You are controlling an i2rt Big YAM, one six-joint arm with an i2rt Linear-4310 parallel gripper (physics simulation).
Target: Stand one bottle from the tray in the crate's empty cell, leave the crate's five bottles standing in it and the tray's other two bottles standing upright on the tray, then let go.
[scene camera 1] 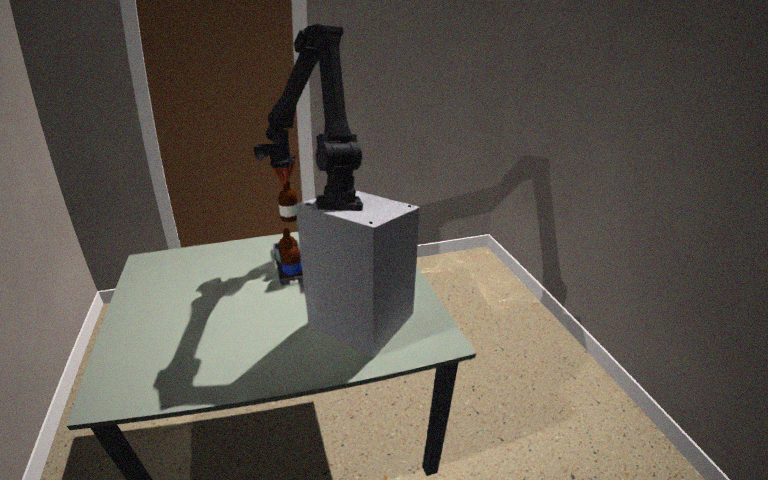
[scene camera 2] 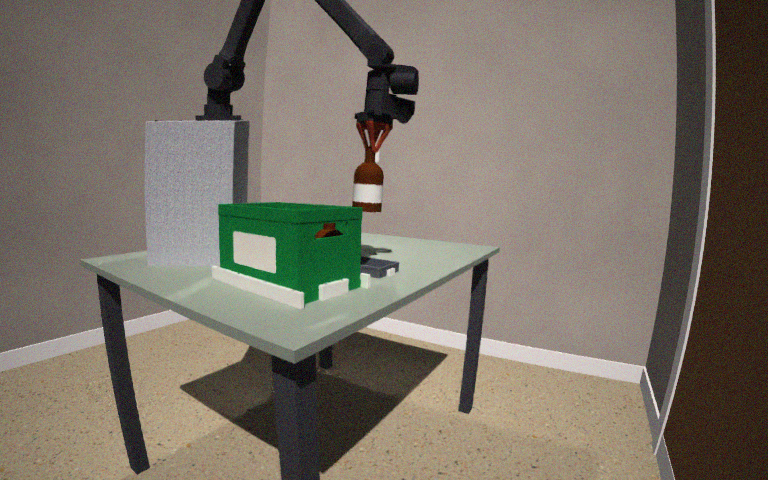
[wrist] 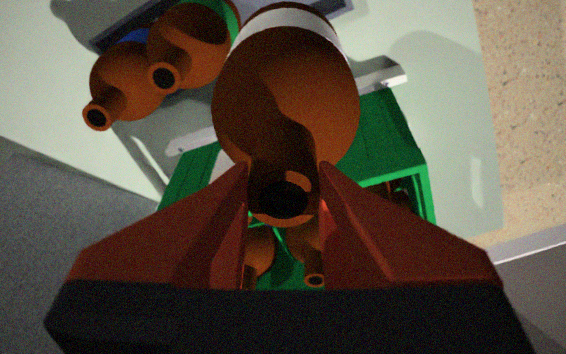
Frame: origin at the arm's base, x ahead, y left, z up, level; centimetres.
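Where they show: gripper, between the fingertips: (scene camera 1: 285,183) (scene camera 2: 371,152) (wrist: 283,176); arm's base, origin of its link: (scene camera 1: 338,205) (scene camera 2: 218,120).
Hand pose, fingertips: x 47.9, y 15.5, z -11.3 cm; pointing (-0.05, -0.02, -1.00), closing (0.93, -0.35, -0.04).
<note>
Each offset is from my fingertips to the top centre of the thing. "spot": to the spot under its first point. Level surfaces: height alone.
My gripper (scene camera 1: 286,181) (scene camera 2: 371,148) (wrist: 283,176) is shut on the neck of the white-label brown bottle {dy -0.4, dx -0.3, dz +1.0 cm} (scene camera 1: 287,210) (scene camera 2: 368,192) (wrist: 287,95), which hangs upright in the air, above tray height. The blue-label bottle {dy +0.3, dx -17.2, dz -14.6 cm} (scene camera 1: 291,264) (wrist: 125,82) and the green-label bottle {dy +1.1, dx -9.9, dz -14.6 cm} (wrist: 192,45) stand upright on the dark tray {spot: dy -1.9, dx +5.3, dz -28.9 cm} (scene camera 2: 380,271) (wrist: 341,6). The green crate {dy -21.3, dx -6.5, dz -13.0 cm} (scene camera 2: 291,254) (wrist: 385,132) stands beside the tray. Inside it, bottle necks {dy -25.4, dx -6.4, dz -15.3 cm} (wrist: 314,265) show between my fingers; the held bottle and fingers hide most cells. The empty cell cannot be made out.
White strips (scene camera 2: 254,286) (wrist: 382,77) line the crate's foot. The tall grey pedestal (scene camera 1: 339,271) (scene camera 2: 189,192) bears the arm and hides the crate in scene camera 1. All stand on the pale green table {dz -30.6 cm} (scene camera 1: 130,328) (scene camera 2: 447,251). The crate's walls rise well above the tray.
</note>
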